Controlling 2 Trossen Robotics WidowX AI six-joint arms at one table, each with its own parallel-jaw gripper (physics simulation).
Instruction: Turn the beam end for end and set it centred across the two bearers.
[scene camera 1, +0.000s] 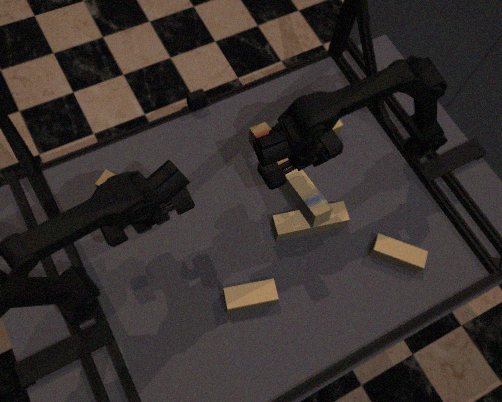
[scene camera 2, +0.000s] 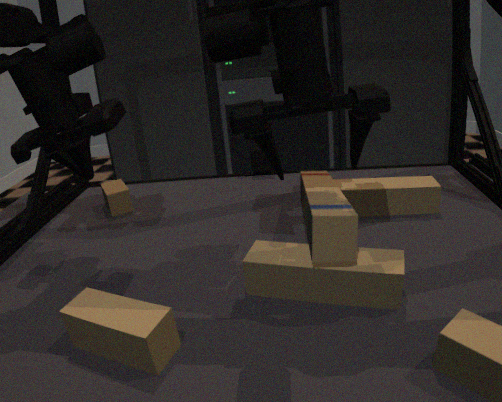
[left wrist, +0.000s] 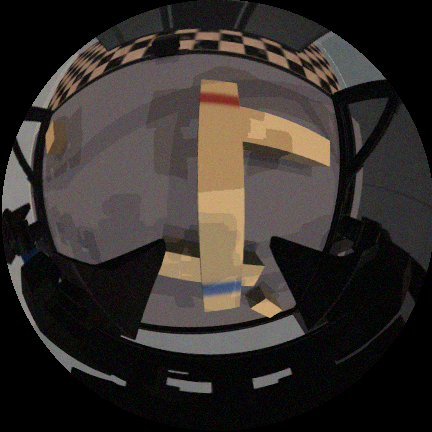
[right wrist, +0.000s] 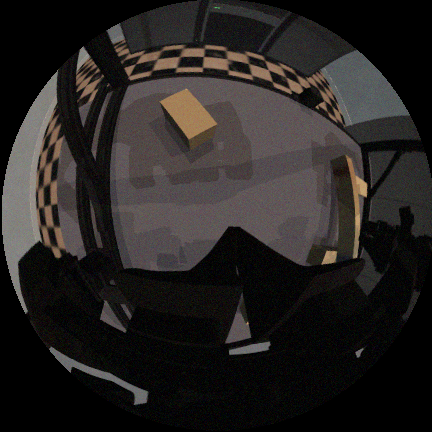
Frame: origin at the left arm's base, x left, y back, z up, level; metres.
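Seen in the pictures: left gripper, fingertip midpoint: (scene camera 1: 297, 174) (scene camera 2: 318, 173) (left wrist: 218, 243) (right wrist: 364, 234); right gripper, fingertip midpoint: (scene camera 2: 91, 178) (right wrist: 232, 231); left arm's base, origin of the base link: (scene camera 1: 416, 146) (left wrist: 342, 224) (right wrist: 365, 225); right arm's base, origin of the base link: (scene camera 1: 80, 307) (left wrist: 41, 227) (right wrist: 101, 263).
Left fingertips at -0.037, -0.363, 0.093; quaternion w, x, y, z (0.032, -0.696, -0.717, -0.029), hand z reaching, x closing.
Note:
Offsets run from my left fingertips to a thing's top centre, as dx, dy, dz.
The pale wooden beam (scene camera 1: 301, 190) (scene camera 2: 334, 240) (left wrist: 220, 170) lies across the two bearers. Its blue-striped end is over the near bearer @[+0.091, -0.001, -0.065] (scene camera 1: 287, 224) (scene camera 2: 280, 280) (left wrist: 182, 269), slightly right of that bearer's middle in scene camera 2. Its red-striped end is at the far bearer @[-0.121, +0.119, -0.065] (scene camera 2: 412, 197) (left wrist: 305, 142), which sticks out to the beam's right; its left end is hidden by the beam. My left gripper (scene camera 1: 300, 165) (scene camera 2: 318, 171) (left wrist: 218, 243) is open and empty above the beam. My right gripper (right wrist: 232, 231) is shut and empty, away to the left in scene camera 1.
A loose block @[+0.186, -0.216, -0.062] (scene camera 1: 250, 294) (scene camera 2: 117, 320) lies at the near left and another @[+0.255, +0.146, -0.068] (scene camera 1: 400, 251) (scene camera 2: 475, 337) at the near right. A third block @[-0.193, -0.376, -0.068] (scene camera 2: 117, 198) (right wrist: 189, 115) lies near my right gripper, partly hidden by that arm in scene camera 1. Dark frame rails edge the table.

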